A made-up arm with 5 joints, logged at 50 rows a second.
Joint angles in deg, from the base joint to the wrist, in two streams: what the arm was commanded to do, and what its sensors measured. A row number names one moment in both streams.
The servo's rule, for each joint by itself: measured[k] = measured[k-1] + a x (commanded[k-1-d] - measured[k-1]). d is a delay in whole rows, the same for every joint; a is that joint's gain. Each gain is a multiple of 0.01, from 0.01 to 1. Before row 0 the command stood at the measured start. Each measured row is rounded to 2 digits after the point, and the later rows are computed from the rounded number. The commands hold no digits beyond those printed.
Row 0, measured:
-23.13 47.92 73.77 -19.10 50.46
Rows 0 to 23, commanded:
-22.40 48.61 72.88 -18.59 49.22
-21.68 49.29 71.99 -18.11 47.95
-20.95 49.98 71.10 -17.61 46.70
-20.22 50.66 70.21 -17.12 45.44
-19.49 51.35 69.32 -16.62 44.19
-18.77 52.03 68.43 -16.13 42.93
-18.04 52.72 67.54 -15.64 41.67
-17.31 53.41 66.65 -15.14 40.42
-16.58 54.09 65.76 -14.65 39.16
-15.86 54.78 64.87 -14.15 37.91
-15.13 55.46 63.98 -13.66 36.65
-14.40 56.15 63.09 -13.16 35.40
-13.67 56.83 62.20 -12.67 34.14
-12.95 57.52 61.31 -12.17 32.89
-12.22 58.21 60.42 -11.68 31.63
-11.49 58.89 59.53 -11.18 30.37
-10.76 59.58 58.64 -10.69 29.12
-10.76 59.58 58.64 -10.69 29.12
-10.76 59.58 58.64 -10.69 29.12
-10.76 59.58 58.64 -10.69 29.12
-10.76 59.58 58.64 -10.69 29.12
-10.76 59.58 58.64 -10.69 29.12
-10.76 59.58 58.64 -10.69 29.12
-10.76 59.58 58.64 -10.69 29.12
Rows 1 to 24, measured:
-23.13 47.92 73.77 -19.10 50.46
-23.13 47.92 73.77 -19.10 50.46
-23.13 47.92 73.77 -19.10 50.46
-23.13 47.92 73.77 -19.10 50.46
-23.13 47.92 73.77 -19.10 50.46
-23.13 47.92 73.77 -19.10 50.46
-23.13 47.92 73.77 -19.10 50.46
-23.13 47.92 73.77 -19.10 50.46
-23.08 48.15 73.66 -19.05 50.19
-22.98 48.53 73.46 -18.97 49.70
-22.84 49.01 73.18 -18.85 49.04
-22.66 49.55 72.82 -18.69 48.25
-22.44 50.14 72.40 -18.50 47.36
-22.18 50.76 71.92 -18.29 46.39
-21.89 51.41 71.39 -18.05 45.35
-21.57 52.07 70.82 -17.79 44.27
-21.22 52.74 70.21 -17.51 43.15
-20.84 53.41 69.57 -17.21 42.00
-20.44 54.09 68.90 -16.89 40.82
-20.02 54.77 68.20 -16.55 39.63
-19.58 55.45 67.48 -16.20 38.42
-19.12 56.13 66.74 -15.84 37.20
-18.64 56.82 65.98 -15.47 35.97
-18.14 57.50 65.21 -15.08 34.74
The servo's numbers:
d 8
a 0.07 0.33 0.12 0.09 0.22

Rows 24 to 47, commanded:
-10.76 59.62 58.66 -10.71 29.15
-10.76 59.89 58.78 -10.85 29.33
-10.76 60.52 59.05 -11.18 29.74
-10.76 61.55 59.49 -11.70 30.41
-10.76 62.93 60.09 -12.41 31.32
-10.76 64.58 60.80 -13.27 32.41
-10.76 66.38 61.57 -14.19 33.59
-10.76 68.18 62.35 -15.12 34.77
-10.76 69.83 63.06 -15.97 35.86
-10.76 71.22 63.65 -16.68 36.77
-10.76 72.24 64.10 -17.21 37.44
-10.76 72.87 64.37 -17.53 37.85
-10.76 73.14 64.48 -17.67 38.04
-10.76 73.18 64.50 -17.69 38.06
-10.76 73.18 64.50 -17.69 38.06
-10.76 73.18 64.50 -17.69 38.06
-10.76 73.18 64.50 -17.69 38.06
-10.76 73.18 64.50 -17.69 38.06
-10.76 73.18 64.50 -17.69 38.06
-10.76 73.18 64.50 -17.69 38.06
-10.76 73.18 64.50 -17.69 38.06
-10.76 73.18 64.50 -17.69 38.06
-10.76 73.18 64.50 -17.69 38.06
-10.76 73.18 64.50 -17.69 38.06
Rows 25 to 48, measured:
-17.62 58.19 64.42 -14.68 33.50
-17.14 58.65 63.73 -14.32 32.54
-16.69 58.96 63.12 -13.99 31.79
-16.27 59.16 62.58 -13.69 31.20
-15.88 59.30 62.11 -13.42 30.74
-15.52 59.39 61.69 -13.17 30.38
-15.19 59.45 61.32 -12.95 30.10
-14.88 59.49 61.00 -12.75 29.88
-14.59 59.53 60.72 -12.57 29.72
-14.32 59.65 60.49 -12.42 29.63
-14.07 59.94 60.32 -12.31 29.65
-13.84 60.47 60.22 -12.26 29.82
-13.62 61.28 60.20 -12.27 30.15
-13.42 62.37 60.27 -12.36 30.65
-13.23 63.69 60.43 -12.52 31.30
-13.06 65.17 60.66 -12.75 32.06
-12.90 66.71 60.95 -13.04 32.90
-12.75 68.20 61.27 -13.37 33.75
-12.61 69.53 61.61 -13.72 34.56
-12.48 70.63 61.94 -14.06 35.28
-12.36 71.46 62.24 -14.38 35.89
-12.25 72.03 62.51 -14.68 36.37
-12.15 72.41 62.75 -14.95 36.74
-12.05 72.66 62.96 -15.20 37.03

